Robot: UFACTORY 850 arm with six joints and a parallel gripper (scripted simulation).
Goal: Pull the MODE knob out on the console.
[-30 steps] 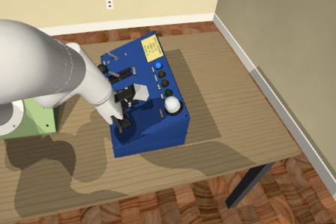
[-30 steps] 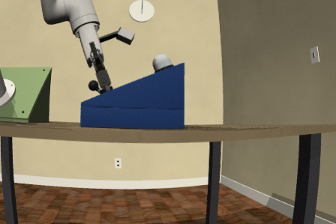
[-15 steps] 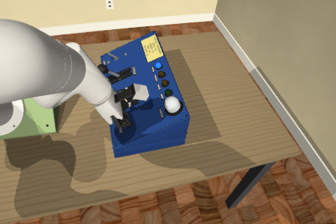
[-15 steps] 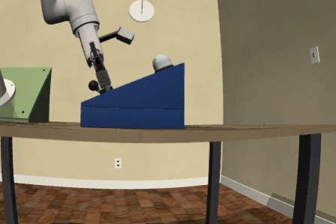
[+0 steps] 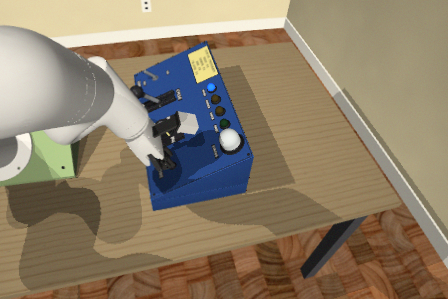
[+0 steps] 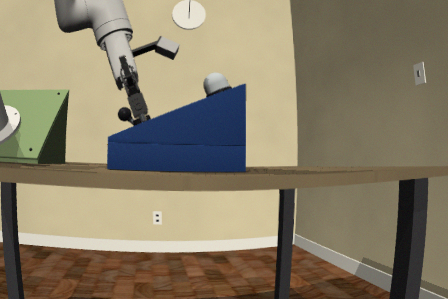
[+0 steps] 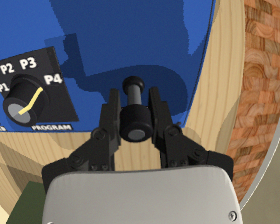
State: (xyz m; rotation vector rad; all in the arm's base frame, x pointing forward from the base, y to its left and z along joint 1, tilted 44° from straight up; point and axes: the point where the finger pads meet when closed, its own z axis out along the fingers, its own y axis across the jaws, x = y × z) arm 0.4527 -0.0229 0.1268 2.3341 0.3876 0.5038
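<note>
My hand is right at the black mode knob. From my hand the other things lie so: blue sloped console: 2 cm ahead, 18 cm to the left, 4 cm below; then program selector: 11 cm to the left, 2 cm below; then black ball lever: 5 cm behind, 24 cm to the left, 1 cm below.
</note>
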